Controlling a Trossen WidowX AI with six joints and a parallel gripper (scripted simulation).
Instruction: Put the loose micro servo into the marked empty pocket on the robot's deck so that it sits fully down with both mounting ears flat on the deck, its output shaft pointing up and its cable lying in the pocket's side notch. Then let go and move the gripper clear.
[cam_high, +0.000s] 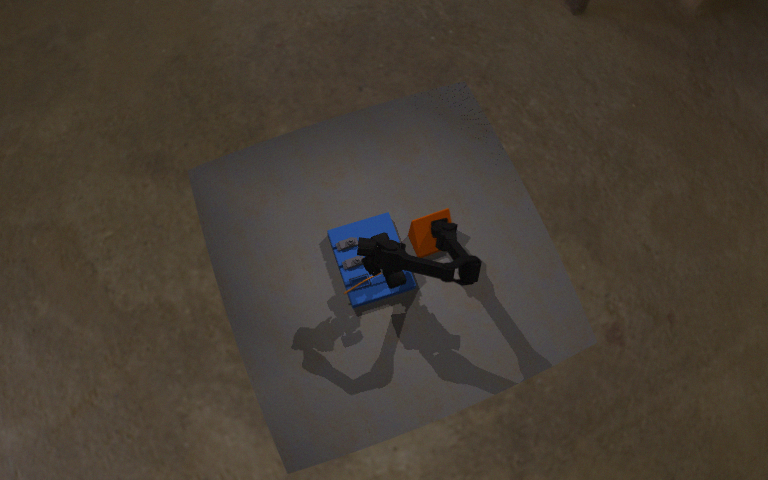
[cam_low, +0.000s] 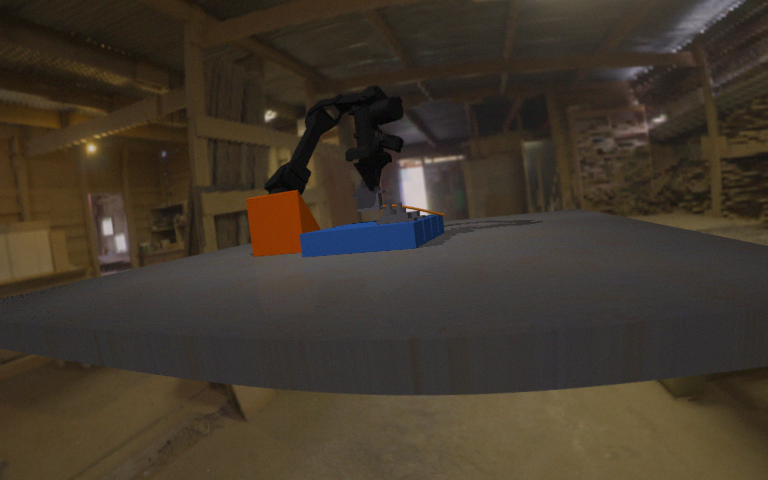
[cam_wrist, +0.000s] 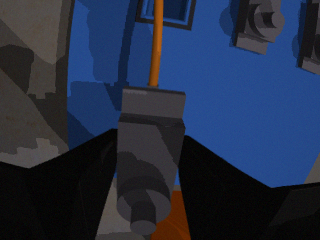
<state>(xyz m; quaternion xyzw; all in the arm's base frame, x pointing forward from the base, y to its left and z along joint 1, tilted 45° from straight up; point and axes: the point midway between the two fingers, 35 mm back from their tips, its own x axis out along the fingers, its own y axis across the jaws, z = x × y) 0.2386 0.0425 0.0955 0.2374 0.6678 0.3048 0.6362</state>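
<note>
Now: gripper tip 1 cm past the deck, 8 cm to the left of it and 10 cm above it.
</note>
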